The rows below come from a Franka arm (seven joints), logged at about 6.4 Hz.
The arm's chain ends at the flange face. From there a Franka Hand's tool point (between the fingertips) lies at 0.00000 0.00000 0.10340 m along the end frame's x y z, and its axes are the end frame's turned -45 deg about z.
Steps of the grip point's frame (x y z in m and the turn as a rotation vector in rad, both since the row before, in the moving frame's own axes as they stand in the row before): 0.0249 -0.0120 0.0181 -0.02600 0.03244 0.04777; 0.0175 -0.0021 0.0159 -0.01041 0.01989 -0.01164
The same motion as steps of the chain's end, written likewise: 0.0048 -0.0257 0.0182 0.00455 0.04132 0.04777; 0.0087 -0.0132 0.0159 0.00670 0.02143 -0.01164
